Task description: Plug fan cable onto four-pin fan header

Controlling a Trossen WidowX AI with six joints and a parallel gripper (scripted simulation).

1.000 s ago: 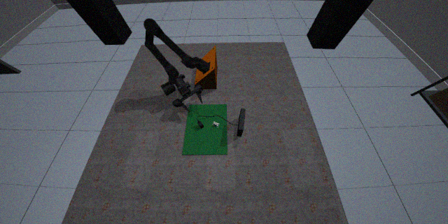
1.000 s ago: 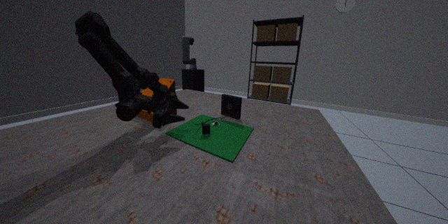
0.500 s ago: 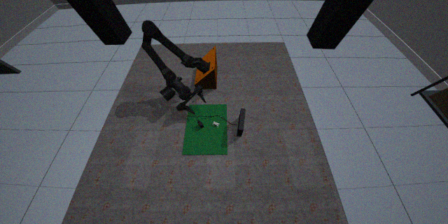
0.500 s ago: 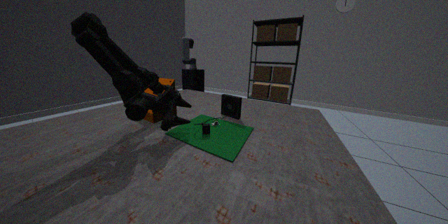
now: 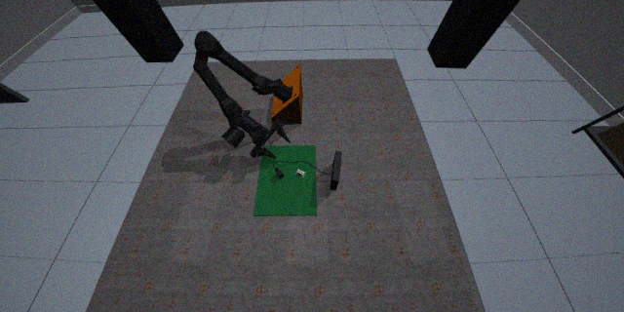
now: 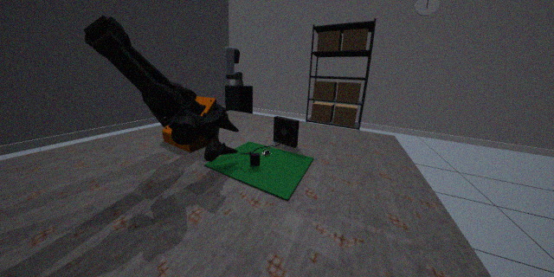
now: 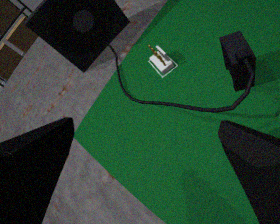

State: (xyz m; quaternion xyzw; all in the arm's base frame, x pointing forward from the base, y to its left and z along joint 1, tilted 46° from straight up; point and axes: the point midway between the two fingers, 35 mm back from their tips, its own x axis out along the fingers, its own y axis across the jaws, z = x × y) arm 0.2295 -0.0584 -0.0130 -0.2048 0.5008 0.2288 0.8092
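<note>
Now: gripper tip 90 mm short of the black plug, 40 mm above it and 10 mm to the left of it. Also, from my gripper tip: white four-pin header 80 mm to the left, 70 mm below, 70 mm ahead; green board 90 mm ahead, 80 mm below, 20 mm to the left; black fan 210 mm to the left, 80 mm ahead, 10 mm below.
</note>
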